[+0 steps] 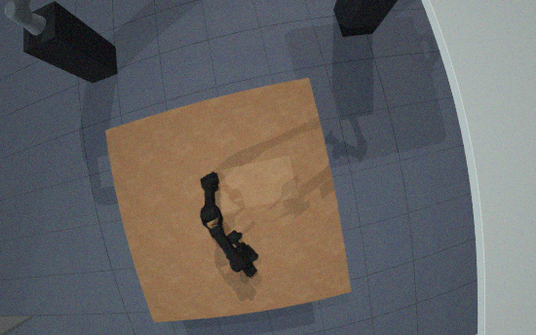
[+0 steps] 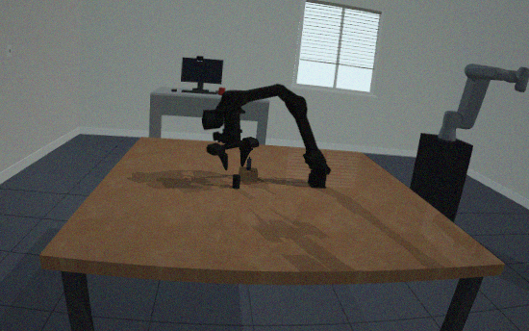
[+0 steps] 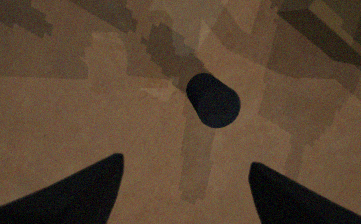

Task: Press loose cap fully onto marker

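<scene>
The dark marker cap is 10 mm behind my gripper tip, 30 mm to the right of it and 60 mm below it. Also, from my gripper tip: tan holder block: 70 mm behind, 140 mm to the right, 70 mm below.
</scene>
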